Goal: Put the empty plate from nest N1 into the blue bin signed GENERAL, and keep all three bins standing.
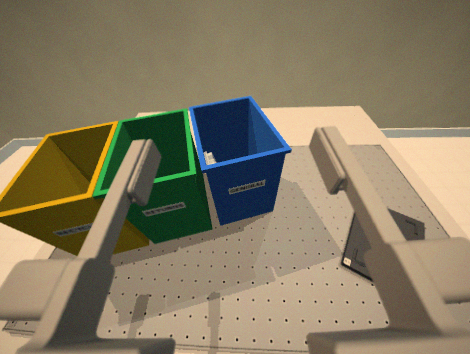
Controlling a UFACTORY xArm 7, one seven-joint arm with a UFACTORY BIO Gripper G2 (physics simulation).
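Observation:
The blue bin (pixel 247 207) with the GENERAL sign (pixel 247 187) stands upright at the centre. A small piece of the pale, whitish plate (pixel 210 158) shows inside it, low against the left side; the rest is hidden behind the bin's front wall. The green bin (pixel 185 225) and the yellow bin (pixel 37 225) also stand upright, to the left of the blue one. My gripper (pixel 236 166) is open with nothing between its fingers. The fingers are apart from each other in the foreground, and the blue bin shows between them.
A dark, flat nest (pixel 357 250) with corner marks lies at the right on the perforated board (pixel 240 285), partly hidden behind my right finger; its number cannot be read. The three bins stand close together in a row. The pale table (pixel 320 117) extends behind the board.

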